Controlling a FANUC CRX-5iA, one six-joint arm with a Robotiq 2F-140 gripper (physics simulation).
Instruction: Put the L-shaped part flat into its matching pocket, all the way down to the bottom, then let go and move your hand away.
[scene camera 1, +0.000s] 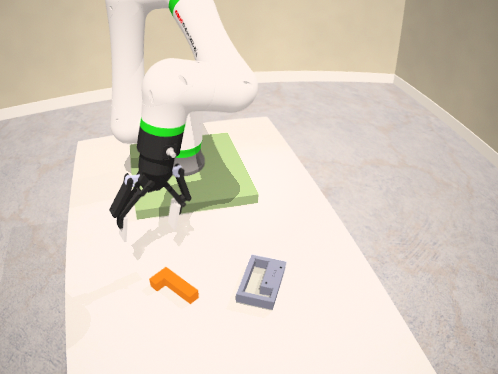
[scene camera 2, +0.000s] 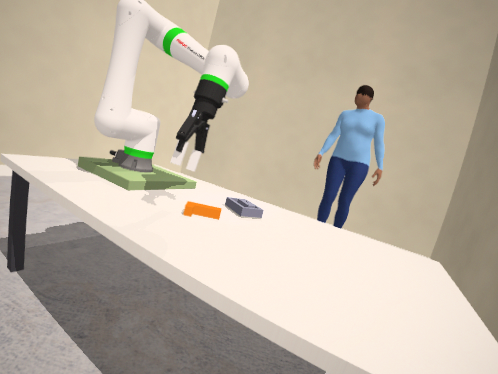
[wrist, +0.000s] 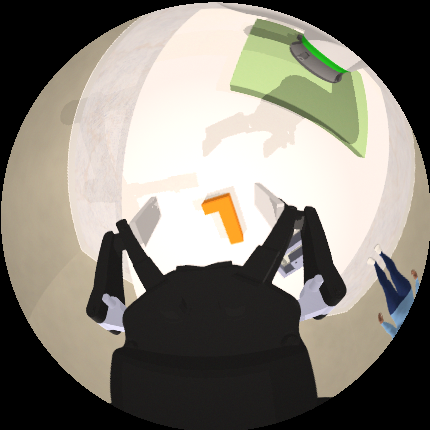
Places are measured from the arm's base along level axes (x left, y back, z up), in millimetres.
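Where they show: gripper, between the fingertips: (scene camera 1: 147, 231) (scene camera 2: 183, 167) (wrist: 205, 198); arm's base, origin of its link: (scene camera 1: 182, 163) (scene camera 2: 135, 168) (wrist: 316, 60).
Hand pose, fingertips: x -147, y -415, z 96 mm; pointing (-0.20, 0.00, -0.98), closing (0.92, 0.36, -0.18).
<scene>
Things, the pixels of their top centre, and the offset from my fingertips. Level surfaces: height alone.
- orange L-shaped part, centre of its top: (wrist: 222, 223) (scene camera 1: 173, 284) (scene camera 2: 204, 207) dy -82, dx +37, dz -105 mm
- block, centre of its top: (scene camera 1: 262, 277) (wrist: 298, 256) (scene camera 2: 244, 202) dy -108, dx +250, dz -98 mm
- white table, height of its surface: dz -135 mm
The orange L-shaped part (scene camera 1: 176, 287) (scene camera 2: 204, 210) (wrist: 231, 222) lies flat on the white table, apart from the grey-blue pocket block. The block (scene camera 1: 275, 273) (scene camera 2: 251, 212) (wrist: 297, 264) sits to the part's right in the first scene view; its L-shaped pocket is empty, with a pale floor. In the wrist view one finger partly hides the block. My gripper (scene camera 1: 149, 221) (scene camera 2: 185, 160) (wrist: 205, 198) is wide open and empty. It hangs tilted above the table, higher than the part and nearer the robot's base. In the wrist view the part shows between the fingers, well beyond them.
The robot's base stands on a green plate (scene camera 1: 247, 196) (scene camera 2: 162, 184) (wrist: 245, 80) on the white table (scene camera 1: 300, 340) (scene camera 2: 350, 280) (wrist: 175, 110). A person (scene camera 2: 354, 140) (wrist: 400, 295) in a light blue top and dark trousers stands on the floor beyond the table's far side in the second scene view.
</scene>
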